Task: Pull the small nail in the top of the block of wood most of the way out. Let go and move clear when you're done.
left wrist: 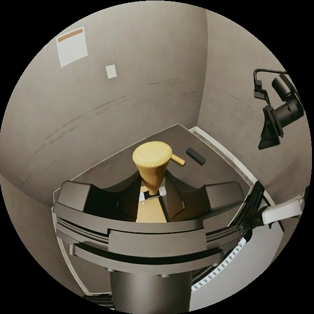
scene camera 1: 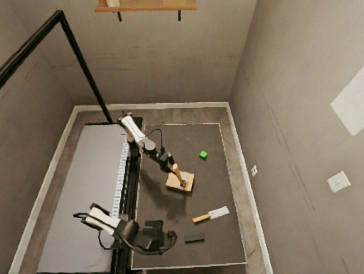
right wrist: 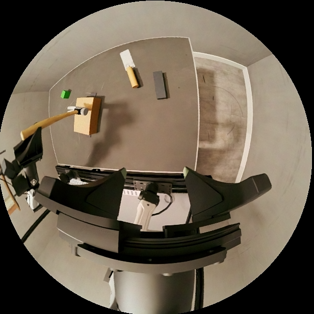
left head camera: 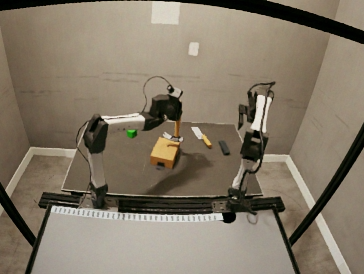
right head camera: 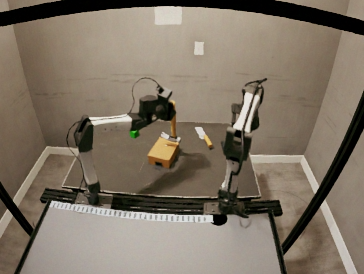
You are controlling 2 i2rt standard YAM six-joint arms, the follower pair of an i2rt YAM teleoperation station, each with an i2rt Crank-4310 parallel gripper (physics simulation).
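Seen in the pictures: left gripper, fingertip midpoint: (scene camera 1: 178,172) (left head camera: 179,111) (right head camera: 173,111); right gripper, fingertip midpoint: (left head camera: 245,131); left arm's base, origin of the base link: (scene camera 1: 133,146) (left head camera: 98,204) (right head camera: 94,201); right arm's base, origin of the base link: (left head camera: 231,207) (right head camera: 224,209).
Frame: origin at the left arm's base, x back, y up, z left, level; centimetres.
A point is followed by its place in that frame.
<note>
The wooden block (left head camera: 164,151) @[x -34.8, y 6.2, z -33.8 cm] (right head camera: 162,152) @[x -33.8, y 6.2, z -33.9 cm] (scene camera 1: 172,185) @[x -32.0, y 6.3, z -38.6 cm] (left wrist: 151,214) (right wrist: 87,123) lies on the dark mat. My left gripper (left head camera: 177,116) @[x -36.1, y 31.6, z -39.9 cm] (left wrist: 152,170) is shut on the upper handle of a claw hammer (left head camera: 177,128) @[x -36.5, y 20.8, z -40.0 cm] (right head camera: 173,121) @[x -35.4, y 25.9, z -40.1 cm] (left wrist: 152,155) (right wrist: 50,121), which hangs nearly upright, head down. The hammer's metal head is at the block's top, toward its far end; I cannot tell whether they touch. A tiny pale spot on the block beside the head in the left wrist view may be the nail; the claw's hold on it cannot be made out. My right gripper (right wrist: 154,168) is open and empty, raised at the right.
A green cube (left head camera: 131,133) @[x -55.0, y 3.8, z -13.5 cm] (right head camera: 134,134) @[x -55.1, y 3.0, z -14.0 cm] (scene camera 1: 203,155) @[x -57.4, y 4.5, z -14.8 cm] (right wrist: 65,94) lies left of the block in the head views. A scraper with a yellow handle (left head camera: 207,142) @[x -47.4, y 3.5, z -61.1 cm] (scene camera 1: 201,218) @[x -50.1, y 4.0, z -61.4 cm] (right wrist: 132,77) and a dark bar (left head camera: 223,147) @[x -43.3, y 2.9, z -70.9 cm] (scene camera 1: 194,238) @[x -44.4, y 2.9, z -72.7 cm] (left wrist: 195,156) (right wrist: 159,85) lie to its right.
</note>
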